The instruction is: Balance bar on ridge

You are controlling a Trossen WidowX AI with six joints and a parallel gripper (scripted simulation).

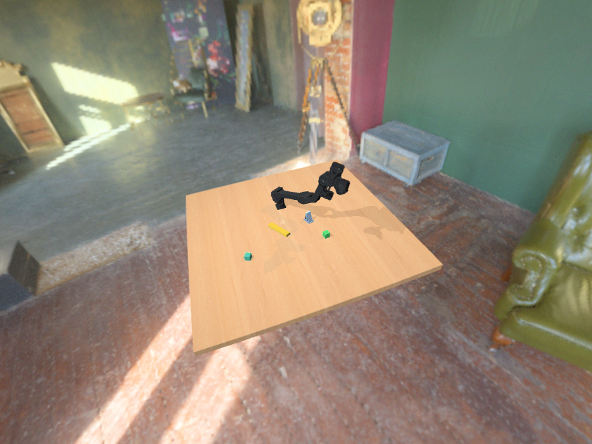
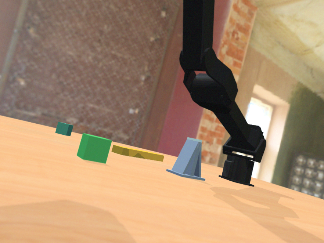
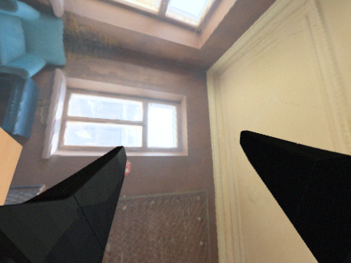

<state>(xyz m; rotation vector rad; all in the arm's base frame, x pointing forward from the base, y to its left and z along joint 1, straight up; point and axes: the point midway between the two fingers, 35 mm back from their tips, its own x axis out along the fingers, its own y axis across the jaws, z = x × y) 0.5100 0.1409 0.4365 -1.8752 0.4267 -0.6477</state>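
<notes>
Now: the yellow bar 30 cm behind my gripper tip, 20 cm to the right of it and 44 cm below it. Round my gripper tip: teal cube: 14 cm behind, 43 cm to the right, 43 cm below.
</notes>
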